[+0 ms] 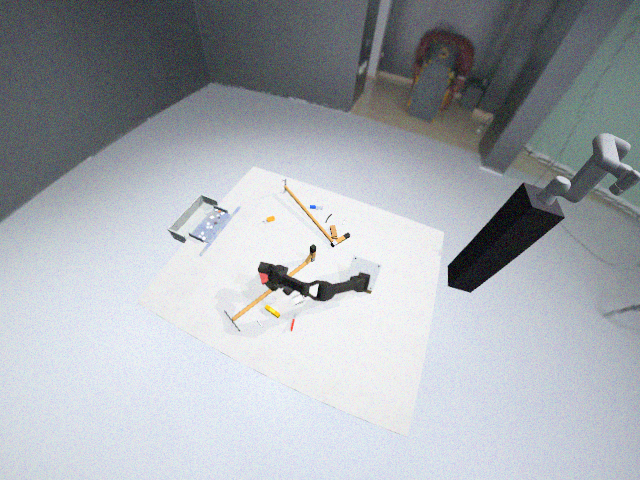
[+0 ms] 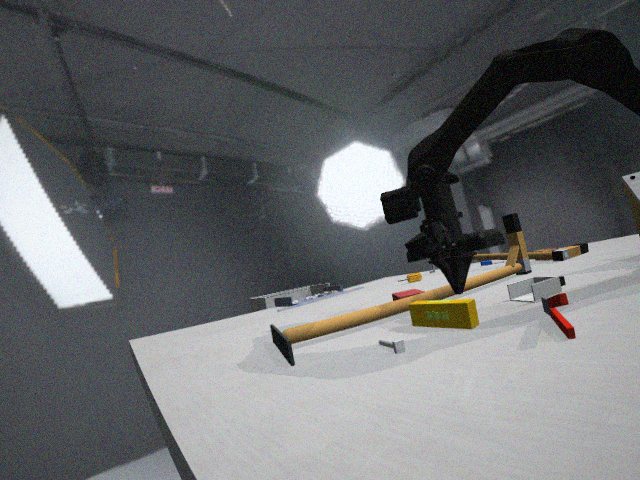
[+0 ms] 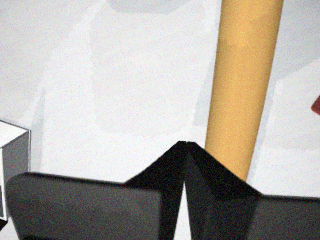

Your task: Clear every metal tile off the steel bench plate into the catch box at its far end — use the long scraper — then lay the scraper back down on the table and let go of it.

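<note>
Gripper visible, image 3 too. Long scraper visible.
</note>
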